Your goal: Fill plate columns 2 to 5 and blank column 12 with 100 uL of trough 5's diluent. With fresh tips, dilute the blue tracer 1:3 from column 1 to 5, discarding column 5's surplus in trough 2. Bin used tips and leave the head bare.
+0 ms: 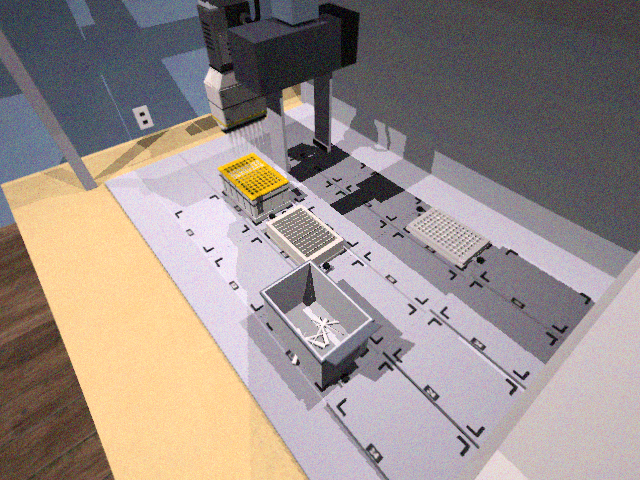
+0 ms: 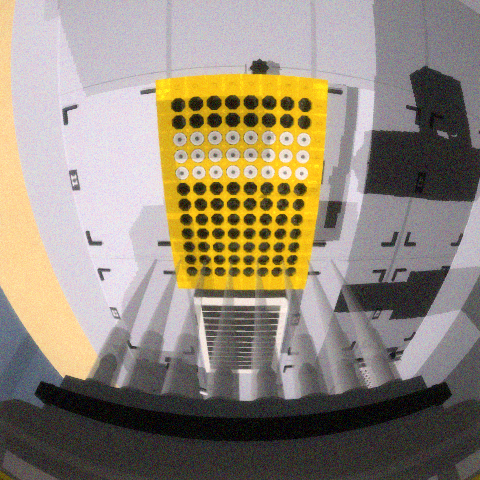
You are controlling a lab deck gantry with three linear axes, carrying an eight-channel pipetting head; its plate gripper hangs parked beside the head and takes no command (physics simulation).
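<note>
The pipetting head (image 1: 236, 103) (image 2: 240, 420) is raised above and behind the tip rack (image 1: 240, 201) (image 2: 240, 86), with eight translucent tips (image 2: 227, 385) on it. The yellow-topped rack holds three rows of white tips, with empty rows on both sides. The parked plate gripper (image 1: 305, 157) hangs beside the head, its paddles apart and nothing between them. The slotted trough block (image 1: 326, 254) (image 2: 242, 301) sits in front of the rack. The white well plate (image 1: 433, 248) is at the right; its well colours cannot be made out. The grey bin (image 1: 343, 356) holds several loose used tips (image 1: 321, 325).
A small white piece (image 1: 294, 357) lies by the bin's left side, at deck level. A grey post (image 1: 51, 113) stands at the left edge, and a pale panel (image 1: 578, 382) rises at the right front. A wall runs along the deck's far side.
</note>
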